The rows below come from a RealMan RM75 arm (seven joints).
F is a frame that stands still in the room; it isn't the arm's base.
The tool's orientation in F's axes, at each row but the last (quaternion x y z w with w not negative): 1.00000, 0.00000, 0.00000, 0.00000; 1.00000, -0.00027, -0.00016, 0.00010; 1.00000, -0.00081, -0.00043, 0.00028; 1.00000, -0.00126, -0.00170, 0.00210; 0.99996, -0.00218, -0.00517, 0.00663; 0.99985, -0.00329, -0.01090, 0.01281; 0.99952, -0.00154, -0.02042, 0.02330; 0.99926, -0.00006, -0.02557, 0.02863; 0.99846, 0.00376, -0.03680, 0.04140; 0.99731, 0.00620, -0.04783, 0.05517
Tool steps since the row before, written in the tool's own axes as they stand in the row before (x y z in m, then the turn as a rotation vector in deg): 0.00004, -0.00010, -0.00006, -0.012, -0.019, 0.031; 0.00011, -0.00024, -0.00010, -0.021, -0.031, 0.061; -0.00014, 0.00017, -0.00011, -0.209, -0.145, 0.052; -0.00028, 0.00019, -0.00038, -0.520, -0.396, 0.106; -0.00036, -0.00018, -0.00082, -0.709, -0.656, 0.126; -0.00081, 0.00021, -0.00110, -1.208, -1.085, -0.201; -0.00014, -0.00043, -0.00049, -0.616, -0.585, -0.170; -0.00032, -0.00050, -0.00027, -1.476, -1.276, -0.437; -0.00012, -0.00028, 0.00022, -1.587, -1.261, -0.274; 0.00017, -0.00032, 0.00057, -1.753, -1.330, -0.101
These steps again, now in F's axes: 0.00004, 0.00010, 0.00006, -0.012, 0.019, -0.031; 0.00011, 0.00024, 0.00010, -0.021, 0.031, -0.061; -0.00014, -0.00017, 0.00011, -0.209, 0.145, -0.052; -0.00028, -0.00019, 0.00038, -0.519, 0.397, -0.106; -0.00035, 0.00019, 0.00082, -0.707, 0.657, -0.127; -0.00079, -0.00018, 0.00112, -1.196, 1.098, 0.199; -0.00012, 0.00045, 0.00047, -0.607, 0.595, 0.167; -0.00031, 0.00052, 0.00026, -1.453, 1.301, 0.438; -0.00014, 0.00026, -0.00023, -1.576, 1.272, 0.286; 0.00011, 0.00026, -0.00062, -1.759, 1.321, 0.123
